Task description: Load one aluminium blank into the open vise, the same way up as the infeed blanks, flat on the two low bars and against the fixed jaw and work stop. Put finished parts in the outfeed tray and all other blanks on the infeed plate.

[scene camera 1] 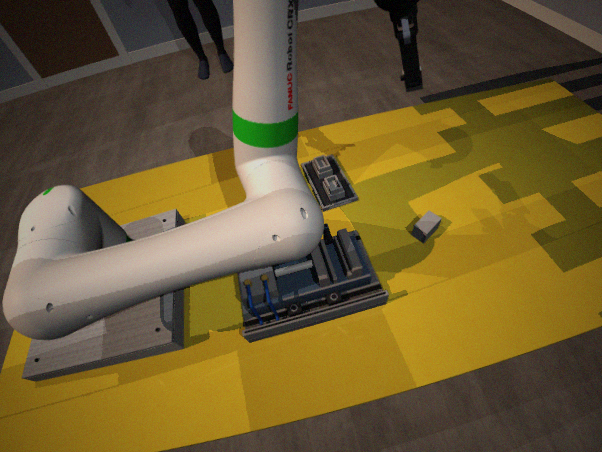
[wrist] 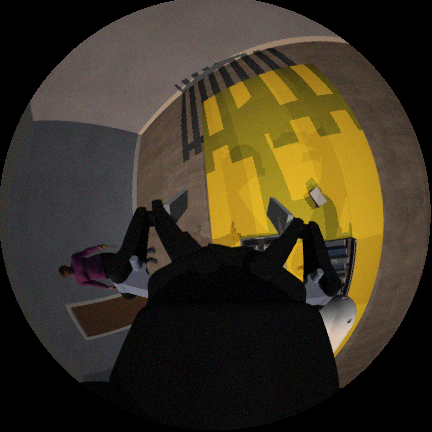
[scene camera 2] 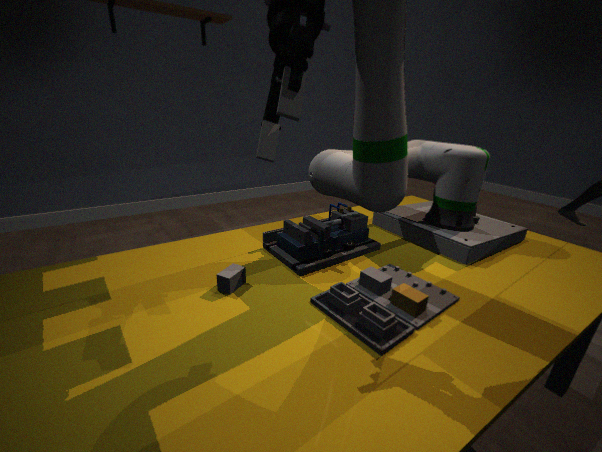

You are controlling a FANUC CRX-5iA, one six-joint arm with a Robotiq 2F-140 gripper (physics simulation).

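A loose grey blank (scene camera 1: 426,226) (scene camera 2: 231,279) (wrist: 317,197) lies on the yellow table, apart from the vise. The vise (scene camera 1: 300,289) (scene camera 2: 300,245) stands with its jaws apart; no blank shows between them, though the arm covers part in scene camera 1. The outfeed tray (scene camera 1: 341,203) (scene camera 2: 346,326) holds two finished parts (scene camera 1: 333,186) (scene camera 2: 378,315) with hollow tops. The infeed plate (scene camera 2: 436,302) carries a grey blank (scene camera 2: 376,280) and an orange-looking block (scene camera 2: 410,299); the arm hides it in scene camera 1. My gripper (scene camera 2: 278,125) (wrist: 227,201) is open and empty, high above table level.
The white arm (scene camera 1: 165,255) (scene camera 2: 380,100) reaches over part of the vise in scene camera 1. Its base plate (scene camera 1: 125,345) (scene camera 2: 490,242) stands beside the vise. Blue hoses (scene camera 1: 270,297) rise at the vise's end. A person (wrist: 87,267) stands beyond the table.
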